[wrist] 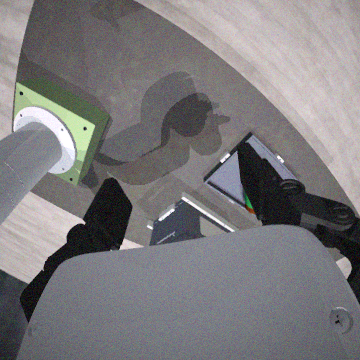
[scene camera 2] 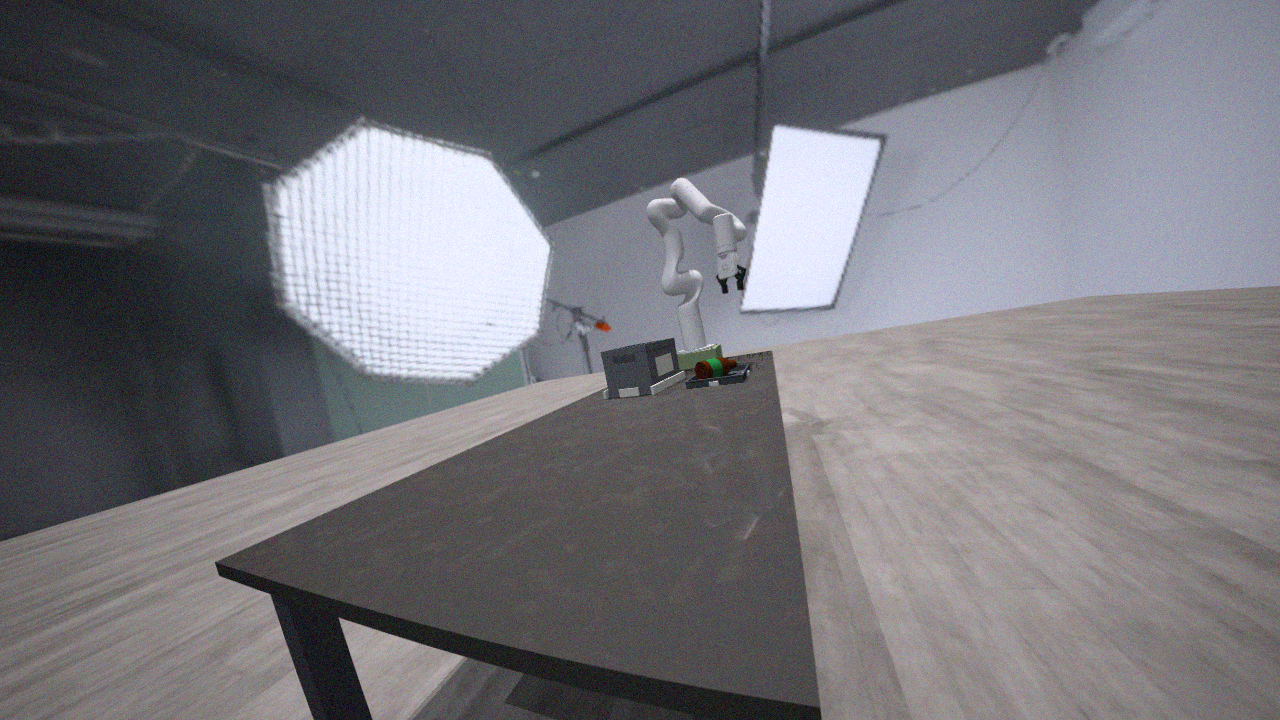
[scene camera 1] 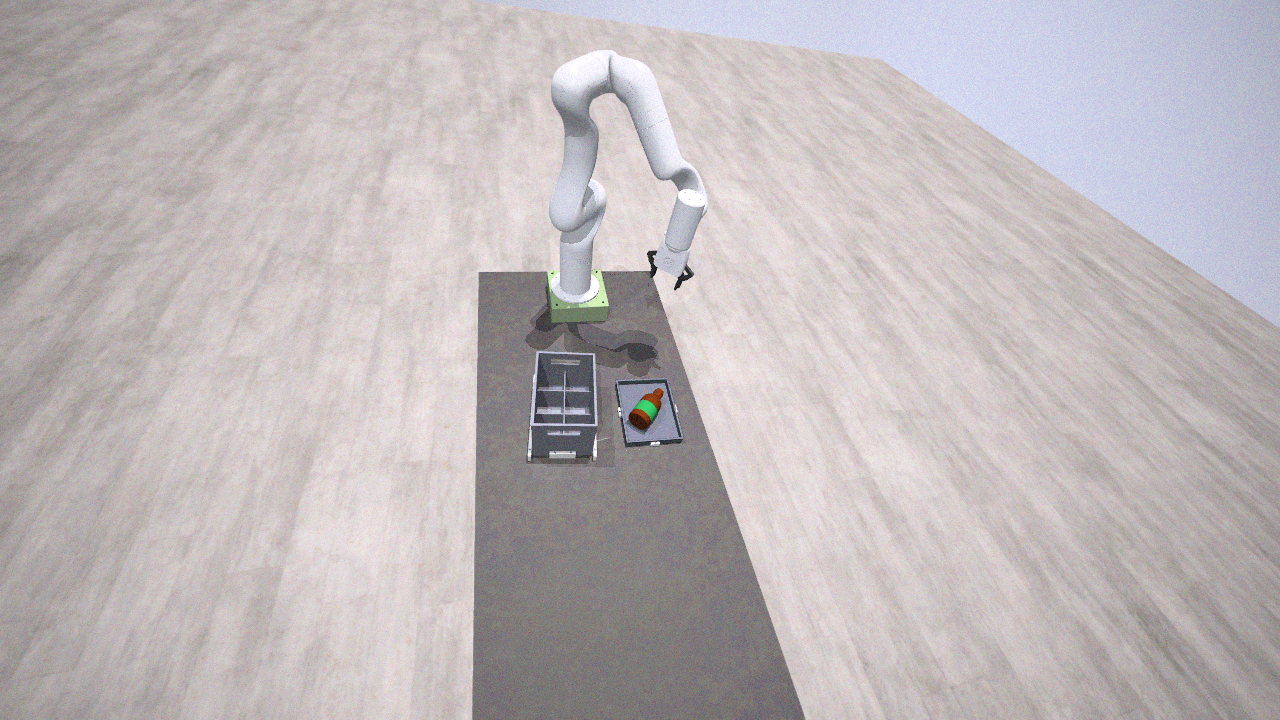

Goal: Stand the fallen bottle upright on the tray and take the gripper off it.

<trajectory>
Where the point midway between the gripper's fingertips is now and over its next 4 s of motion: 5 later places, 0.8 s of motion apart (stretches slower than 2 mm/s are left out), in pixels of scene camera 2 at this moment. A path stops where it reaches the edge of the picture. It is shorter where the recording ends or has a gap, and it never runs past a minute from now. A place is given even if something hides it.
My gripper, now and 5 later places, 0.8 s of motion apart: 733,291; 721,339; 718,342; 720,353; 721,364; 717,330
</trajectory>
